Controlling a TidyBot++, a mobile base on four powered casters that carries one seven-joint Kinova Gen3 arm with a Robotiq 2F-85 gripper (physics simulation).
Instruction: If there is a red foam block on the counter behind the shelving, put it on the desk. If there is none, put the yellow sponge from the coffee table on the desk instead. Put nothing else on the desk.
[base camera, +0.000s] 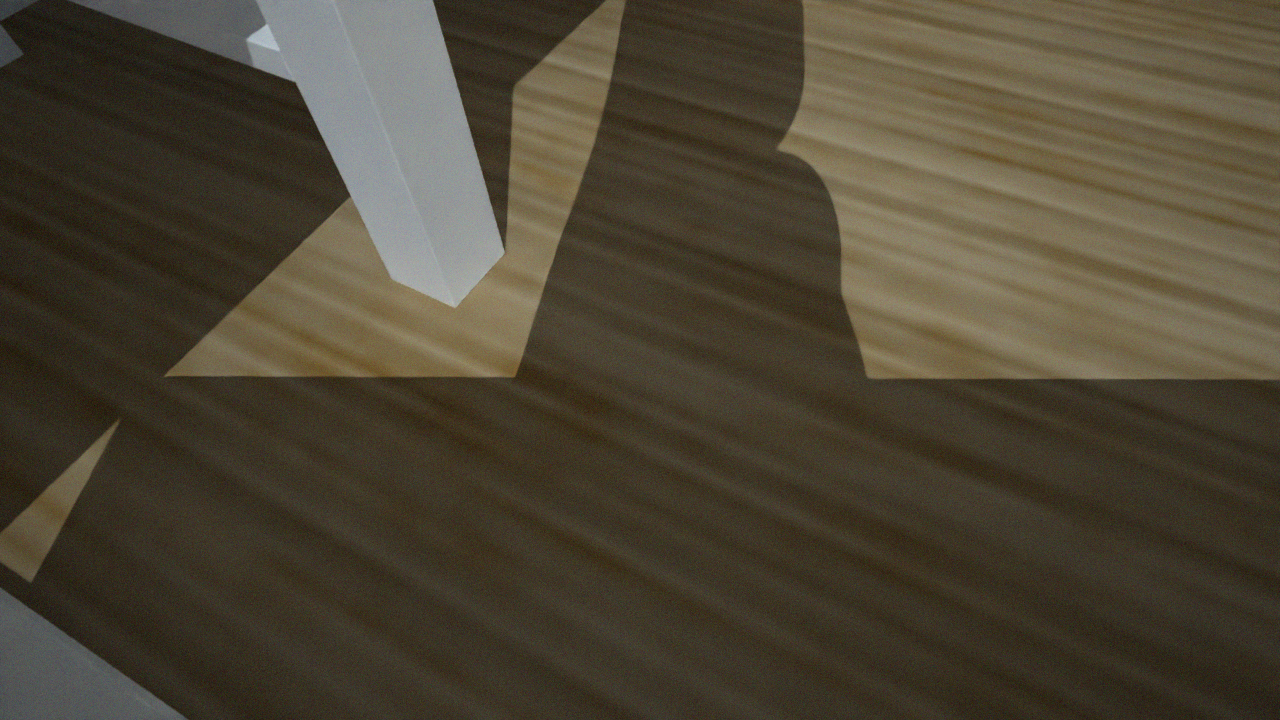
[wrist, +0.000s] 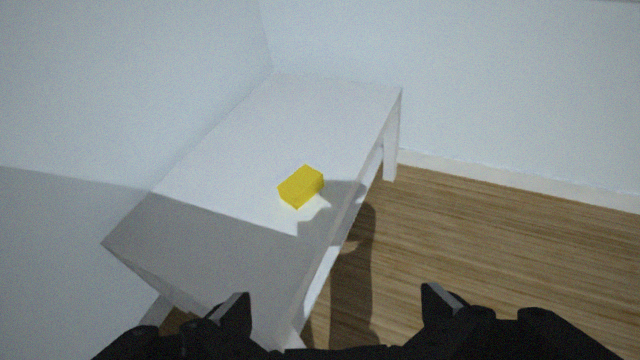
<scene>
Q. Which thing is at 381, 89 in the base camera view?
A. A white coffee table.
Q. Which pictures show my gripper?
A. The wrist view only.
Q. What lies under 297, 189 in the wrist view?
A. A yellow sponge.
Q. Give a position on a white coffee table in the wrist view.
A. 215, 224
</scene>
